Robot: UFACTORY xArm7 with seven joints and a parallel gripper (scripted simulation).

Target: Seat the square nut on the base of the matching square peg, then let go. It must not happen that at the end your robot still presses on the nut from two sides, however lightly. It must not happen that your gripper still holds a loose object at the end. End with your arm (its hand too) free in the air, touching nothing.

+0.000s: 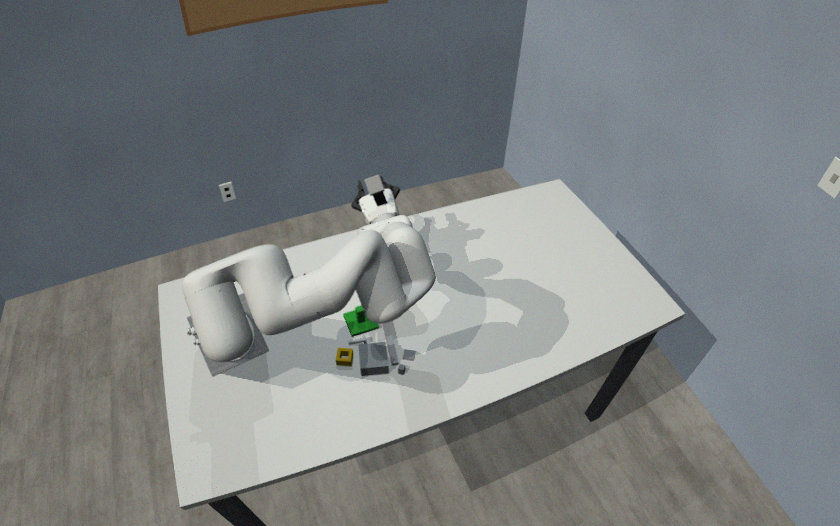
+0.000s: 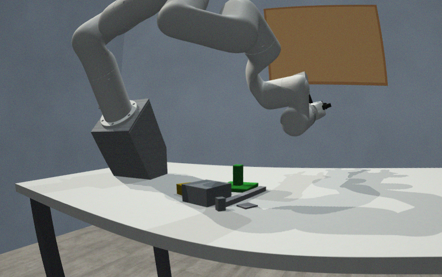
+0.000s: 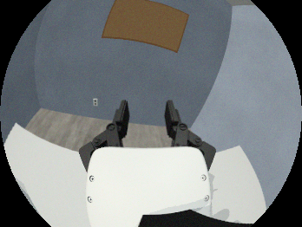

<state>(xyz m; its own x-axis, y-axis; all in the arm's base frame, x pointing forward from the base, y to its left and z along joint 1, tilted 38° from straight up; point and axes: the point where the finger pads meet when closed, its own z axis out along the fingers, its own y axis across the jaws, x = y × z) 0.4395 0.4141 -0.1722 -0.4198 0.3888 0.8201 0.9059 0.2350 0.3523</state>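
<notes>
Now: the grey block 480 mm to the right of my hand, 190 mm below it and 120 mm behind it. The rest, counted from my hand: small cube: 520 mm to the right, 200 mm below, 50 mm behind; then flat tile: 480 mm to the right, 210 mm below, 20 mm behind; then long bar: 420 mm to the right, 200 mm below, 60 mm behind.
</notes>
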